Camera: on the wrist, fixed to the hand. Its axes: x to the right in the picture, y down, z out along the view.
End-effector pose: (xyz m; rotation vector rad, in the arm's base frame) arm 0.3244 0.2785 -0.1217 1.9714 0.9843 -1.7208
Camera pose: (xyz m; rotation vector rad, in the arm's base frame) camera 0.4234 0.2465 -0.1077 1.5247 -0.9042 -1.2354
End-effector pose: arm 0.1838 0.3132 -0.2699 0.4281 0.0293 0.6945
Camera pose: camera 0.1055 0.3811 -0.2863 0.9858 -0.6478 2.0627
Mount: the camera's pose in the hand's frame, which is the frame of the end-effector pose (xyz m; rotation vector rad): -0.0198 0.0882 -0.0533 0.3993 -0.4466 1.5001
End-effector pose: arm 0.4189 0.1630 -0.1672 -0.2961 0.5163 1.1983
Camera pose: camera 0.3190 0.1519 -0.1975 0.8664 0.5469 2.4474
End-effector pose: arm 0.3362 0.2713 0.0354 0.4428 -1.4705 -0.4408
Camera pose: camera 0.3896 0.3572 0.0634 -0.5451 -1.8906 1.0139
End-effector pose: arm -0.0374 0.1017 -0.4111 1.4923 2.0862 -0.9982
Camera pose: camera 0.0565 0.1439 -0.3906 2.0752 0.1370 -0.8881
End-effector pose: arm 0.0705 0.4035 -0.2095 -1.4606 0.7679 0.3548
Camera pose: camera -0.0142 0.3667 -0.2593 -0.1635 1.3428 1.4827
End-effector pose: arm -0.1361 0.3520 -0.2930 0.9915 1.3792 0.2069
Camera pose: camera -0.1513 0.4167 -0.2118 2.1059 0.0306 0.7643
